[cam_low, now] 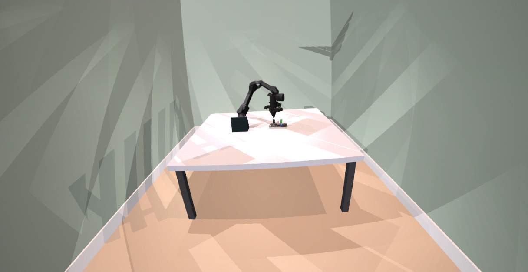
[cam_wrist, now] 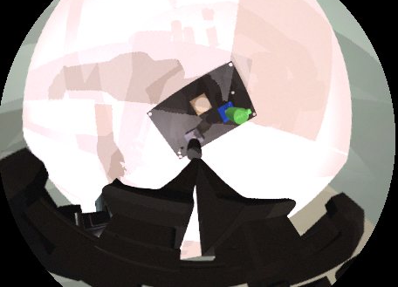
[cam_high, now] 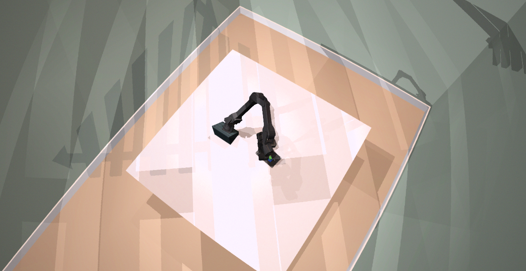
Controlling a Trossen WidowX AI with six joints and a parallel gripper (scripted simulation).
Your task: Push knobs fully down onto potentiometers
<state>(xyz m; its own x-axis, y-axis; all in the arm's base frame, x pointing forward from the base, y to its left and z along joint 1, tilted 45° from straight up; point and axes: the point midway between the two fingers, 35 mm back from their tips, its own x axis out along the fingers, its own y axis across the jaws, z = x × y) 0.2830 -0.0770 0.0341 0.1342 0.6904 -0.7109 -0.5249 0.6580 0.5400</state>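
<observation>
My gripper tip is now 4 cm above the black knob. Also, from my gripper tip: grey part (5 cm below); green knob (7 cm ahead, 1 cm to the right, 4 cm below).
</observation>
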